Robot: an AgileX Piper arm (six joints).
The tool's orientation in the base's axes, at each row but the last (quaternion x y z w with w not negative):
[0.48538, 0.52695, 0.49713, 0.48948]
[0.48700, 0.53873, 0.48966, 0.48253]
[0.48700, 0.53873, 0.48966, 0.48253]
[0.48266, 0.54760, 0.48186, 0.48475]
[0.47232, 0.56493, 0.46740, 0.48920]
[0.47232, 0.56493, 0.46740, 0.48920]
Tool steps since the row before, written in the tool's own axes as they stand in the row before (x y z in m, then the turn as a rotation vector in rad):
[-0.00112, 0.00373, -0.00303, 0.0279, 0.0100, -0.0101]
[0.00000, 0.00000, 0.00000, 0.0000, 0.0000, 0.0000]
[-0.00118, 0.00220, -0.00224, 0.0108, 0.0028, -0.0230]
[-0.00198, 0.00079, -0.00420, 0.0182, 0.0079, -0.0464]
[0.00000, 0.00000, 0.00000, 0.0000, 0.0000, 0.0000]
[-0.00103, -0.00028, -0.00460, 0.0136, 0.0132, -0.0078]
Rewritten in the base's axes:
[-0.00288, -0.00114, 0.00384, -0.0112, 0.0277, 0.0093]
[0.00000, 0.00000, 0.00000, 0.0000, 0.0000, 0.0000]
[-0.00205, -0.00120, 0.00237, -0.0234, 0.0096, 0.0036]
[-0.00401, -0.00217, 0.00119, -0.0469, 0.0159, 0.0097]
[0.00000, 0.00000, 0.00000, 0.0000, 0.0000, 0.0000]
[-0.00452, -0.00136, 0.00023, -0.0078, 0.0145, 0.0122]

